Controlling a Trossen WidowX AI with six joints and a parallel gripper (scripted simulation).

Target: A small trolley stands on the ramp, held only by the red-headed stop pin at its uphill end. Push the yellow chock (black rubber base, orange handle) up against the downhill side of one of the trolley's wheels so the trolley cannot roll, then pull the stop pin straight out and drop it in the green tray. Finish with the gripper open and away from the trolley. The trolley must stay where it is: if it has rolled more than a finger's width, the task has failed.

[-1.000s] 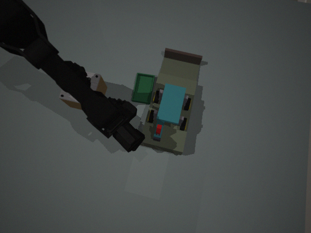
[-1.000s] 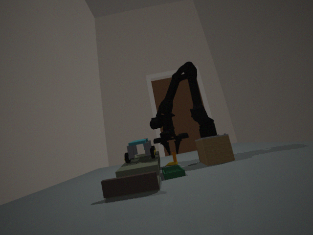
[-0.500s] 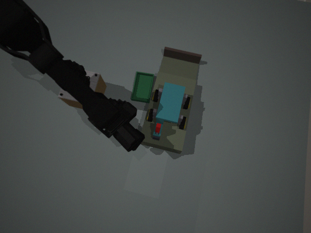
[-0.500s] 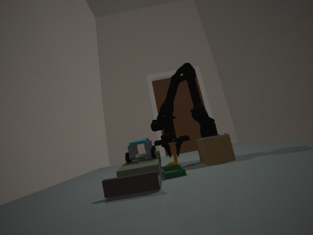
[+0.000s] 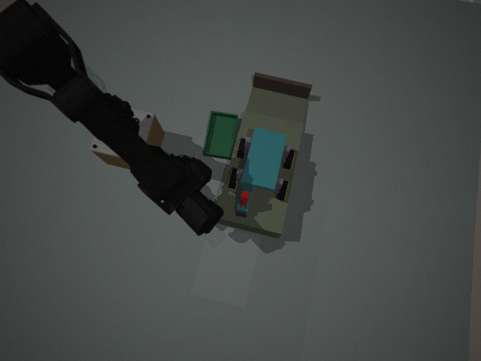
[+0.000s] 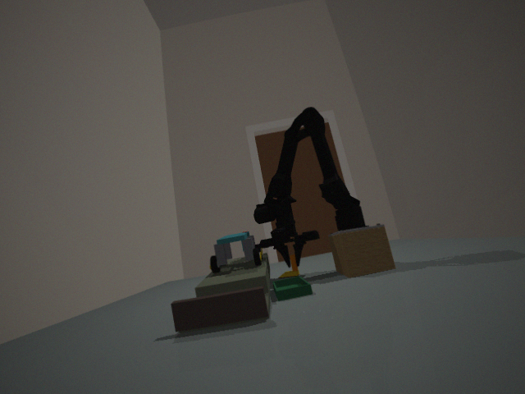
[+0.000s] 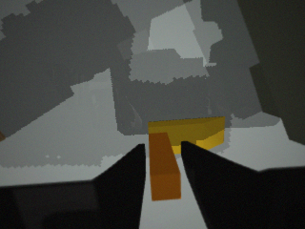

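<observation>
Now: the green tray 190 mm to the left of my gripper tip, 60 mm ahead of it and 40 mm below it. The rest, counted from my gripper tip: olive ramp (170 mm ahead, 90 mm to the left, 20 mm above); red-headed stop pin (130 mm ahead, 100 mm above, 10 mm to the right); yellow chock (20 mm ahead, 10 mm to the right, 10 mm below).
</observation>
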